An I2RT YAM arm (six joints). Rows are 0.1 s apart.
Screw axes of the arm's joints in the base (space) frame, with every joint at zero. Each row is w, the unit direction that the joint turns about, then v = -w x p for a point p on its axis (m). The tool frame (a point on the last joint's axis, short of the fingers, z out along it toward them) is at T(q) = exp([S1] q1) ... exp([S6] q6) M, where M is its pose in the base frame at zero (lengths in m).
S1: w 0 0 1 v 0 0 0
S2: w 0 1 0 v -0.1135 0 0.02
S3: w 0 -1 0 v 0.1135 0 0.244
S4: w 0 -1 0 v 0.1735 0 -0.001
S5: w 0 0 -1 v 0 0.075 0
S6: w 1 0 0 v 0 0.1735 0
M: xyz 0.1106 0 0.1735 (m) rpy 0 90 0 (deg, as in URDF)
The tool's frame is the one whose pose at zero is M.
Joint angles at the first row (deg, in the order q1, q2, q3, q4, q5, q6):
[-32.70, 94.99, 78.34, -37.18, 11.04, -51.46]
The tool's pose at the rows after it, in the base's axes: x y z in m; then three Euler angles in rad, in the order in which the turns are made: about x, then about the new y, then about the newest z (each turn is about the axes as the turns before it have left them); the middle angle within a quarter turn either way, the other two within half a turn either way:
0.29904 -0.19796 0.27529 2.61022 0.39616 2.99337
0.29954 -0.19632 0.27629 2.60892 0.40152 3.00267
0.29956 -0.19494 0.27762 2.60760 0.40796 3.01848
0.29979 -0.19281 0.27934 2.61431 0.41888 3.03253
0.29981 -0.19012 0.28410 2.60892 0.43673 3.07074
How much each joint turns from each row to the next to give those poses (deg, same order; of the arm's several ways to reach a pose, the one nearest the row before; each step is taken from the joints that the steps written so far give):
[0.26, -0.05, -0.12, -0.17, -0.23, 0.76]
[0.27, -0.20, -0.04, 0.08, 0.00, 0.67]
[0.18, -0.27, -0.07, 0.10, -0.09, 0.97]
[0.26, -0.29, 0.04, -0.13, -0.52, 1.12]
[0.34, -0.64, 0.16, 0.11, -0.27, 2.17]

